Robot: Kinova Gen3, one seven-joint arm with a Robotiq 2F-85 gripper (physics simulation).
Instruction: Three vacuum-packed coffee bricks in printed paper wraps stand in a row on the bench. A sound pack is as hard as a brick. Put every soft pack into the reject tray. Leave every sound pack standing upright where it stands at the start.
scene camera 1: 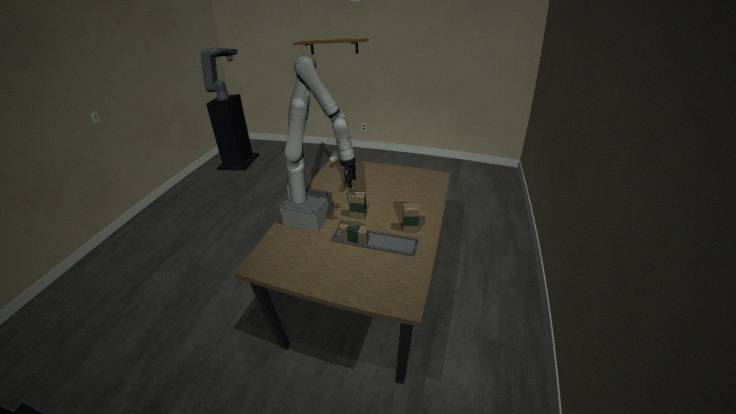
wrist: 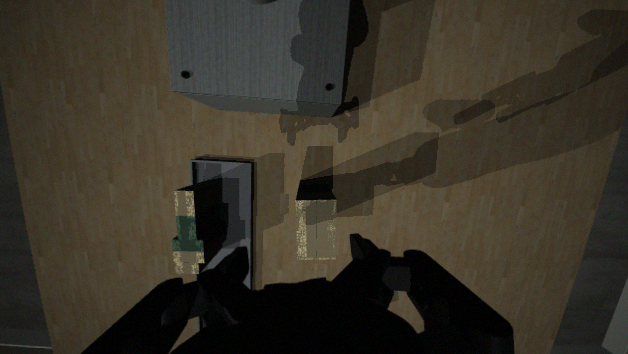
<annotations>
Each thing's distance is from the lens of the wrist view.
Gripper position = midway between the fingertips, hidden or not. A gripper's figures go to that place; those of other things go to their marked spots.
my gripper (wrist: 300, 251): 0.16 m
pack (wrist: 201, 232): 0.36 m
grey reject tray (wrist: 233, 179): 0.38 m
</annotations>
